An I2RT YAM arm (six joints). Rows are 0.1 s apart.
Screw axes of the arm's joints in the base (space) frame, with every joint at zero. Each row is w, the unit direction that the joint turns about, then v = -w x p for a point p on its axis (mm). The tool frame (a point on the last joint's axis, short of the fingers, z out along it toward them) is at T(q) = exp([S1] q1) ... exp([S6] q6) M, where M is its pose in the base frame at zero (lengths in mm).
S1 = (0, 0, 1, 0, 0, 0)
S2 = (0, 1, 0, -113.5, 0, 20)
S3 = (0, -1, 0, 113.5, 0, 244)
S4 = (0, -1, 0, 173.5, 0, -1)
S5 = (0, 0, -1, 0, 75, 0)
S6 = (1, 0, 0, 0, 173.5, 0)
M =
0 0 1 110.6
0 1 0 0
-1 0 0 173.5
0 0 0 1
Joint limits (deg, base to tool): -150..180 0..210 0..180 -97..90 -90..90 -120..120
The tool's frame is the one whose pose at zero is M.
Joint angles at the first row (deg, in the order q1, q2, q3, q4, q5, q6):
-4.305 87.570 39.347 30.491 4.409 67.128
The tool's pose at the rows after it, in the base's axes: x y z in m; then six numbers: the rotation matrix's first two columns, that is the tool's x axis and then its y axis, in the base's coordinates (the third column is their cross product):
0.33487, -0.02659, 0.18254, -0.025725, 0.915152, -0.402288, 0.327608, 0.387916, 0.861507
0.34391, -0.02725, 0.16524, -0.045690, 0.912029, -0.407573, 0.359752, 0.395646, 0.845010
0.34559, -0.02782, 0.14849, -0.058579, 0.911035, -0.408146, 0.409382, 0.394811, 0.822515
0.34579, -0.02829, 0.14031, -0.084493, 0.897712, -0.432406, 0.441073, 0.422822, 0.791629
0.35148, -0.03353, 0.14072, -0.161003, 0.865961, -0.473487, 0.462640, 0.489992, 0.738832
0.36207, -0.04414, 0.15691, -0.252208, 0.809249, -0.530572, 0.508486, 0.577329, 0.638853
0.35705, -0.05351, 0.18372, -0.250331, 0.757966, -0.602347, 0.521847, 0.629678, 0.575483
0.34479, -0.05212, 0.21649, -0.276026, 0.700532, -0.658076, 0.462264, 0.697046, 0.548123
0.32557, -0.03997, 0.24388, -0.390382, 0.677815, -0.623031, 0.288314, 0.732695, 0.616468
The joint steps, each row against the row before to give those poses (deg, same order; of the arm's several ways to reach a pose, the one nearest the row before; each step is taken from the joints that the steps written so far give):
-0.002 6.145 1.110 4.707 -2.209 -1.441
0.000 4.421 1.037 1.175 -0.038 -0.638
0.000 2.823 -0.067 -0.206 0.715 -0.198
-0.043 1.186 0.142 -1.208 0.317 -1.965
-0.993 0.538 2.541 -5.045 -2.134 -4.961
-1.558 -0.895 6.301 -12.393 -0.547 -7.290
-1.330 -4.347 2.015 -6.141 2.455 -4.969
-0.203 -6.307 0.507 -4.272 -1.383 -4.919
0.289 -6.930 -0.713 -4.454 -12.205 -1.962

